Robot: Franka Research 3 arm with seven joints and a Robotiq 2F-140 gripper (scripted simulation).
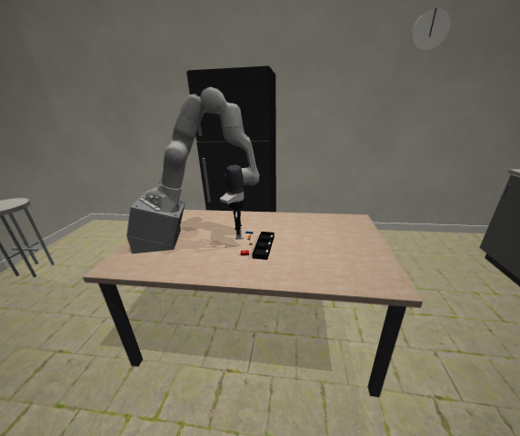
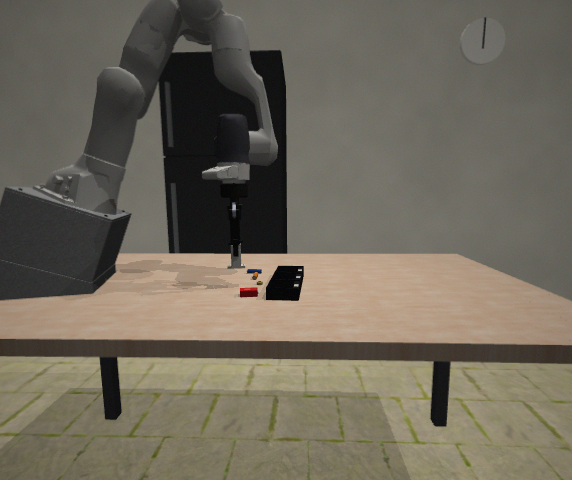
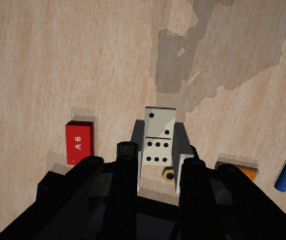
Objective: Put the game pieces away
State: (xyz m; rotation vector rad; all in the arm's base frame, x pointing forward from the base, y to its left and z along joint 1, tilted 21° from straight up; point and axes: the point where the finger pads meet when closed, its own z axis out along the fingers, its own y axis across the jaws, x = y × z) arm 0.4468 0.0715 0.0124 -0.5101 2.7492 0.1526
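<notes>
My hand is 3 cm above the white domino. Round my hand: red block: 8 cm below, 7 cm ahead, 6 cm to the right; then orange piece: 11 cm to the left, 9 cm below, 2 cm ahead; then brass nut: 9 cm below, 5 cm ahead, 4 cm to the left.
</notes>
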